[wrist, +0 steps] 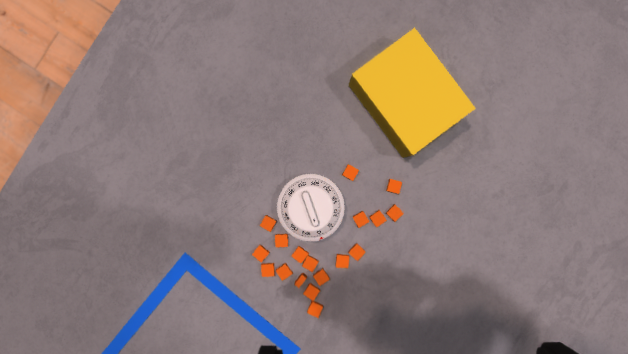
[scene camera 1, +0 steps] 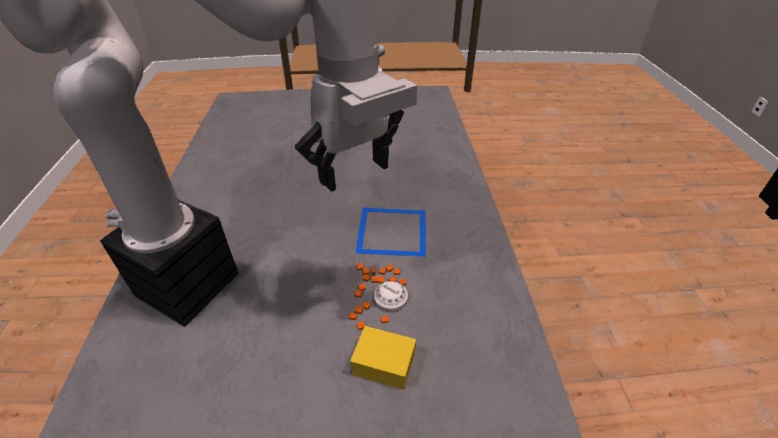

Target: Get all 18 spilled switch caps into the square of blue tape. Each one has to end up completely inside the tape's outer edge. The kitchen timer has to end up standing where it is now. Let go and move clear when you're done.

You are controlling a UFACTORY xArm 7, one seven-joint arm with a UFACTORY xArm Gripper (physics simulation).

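Frame: origin at the arm's base, x ahead, y left, z up, level; millimetres.
Seen in the pictures: gripper, fingertip midpoint: (scene camera 1: 355, 175); arm's base at its link origin: (scene camera 1: 159, 228).
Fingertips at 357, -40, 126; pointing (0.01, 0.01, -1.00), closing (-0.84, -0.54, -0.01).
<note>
Pixels of each thing's top centre, then the offset from my fingertips to it, as dx, dy, dz. "spot": a spot on its surface instead.
- blue tape at a spot on its surface: (wrist: 145, 307) spot: +140, +159, -281
- cap at its top centre: (wrist: 300, 281) +24, +50, -270
- round white kitchen timer at its top centre: (wrist: 310, 209) (scene camera 1: 390, 287) +54, -16, -247
- yellow block at its top centre: (wrist: 413, 91) (scene camera 1: 383, 350) +33, -154, -237
Small orange switch caps (scene camera 1: 365, 276) (wrist: 310, 263) lie scattered on the grey surface, several between the timer and the tape and several on the timer's left side in the scene view. All lie outside the square of blue tape (scene camera 1: 390, 253) (wrist: 145, 307); part of the square is cut off in the wrist view. One cap (wrist: 300, 280) looks narrower, as if on its edge. The round white kitchen timer (scene camera 1: 390, 295) (wrist: 310, 207) stands dial up, with some caps close to its rim. My gripper (scene camera 1: 356, 176) is open and empty, high above the surface behind the tape square; its fingertips show at the wrist view's bottom edge.
A yellow block (scene camera 1: 383, 353) (wrist: 414, 92) sits near the caps, on the timer's side away from the tape. The arm's black base (scene camera 1: 179, 282) stands at the left. A wooden shelf (scene camera 1: 424, 55) stands at the back. A black object (scene camera 1: 770, 196) shows at the right edge.
</note>
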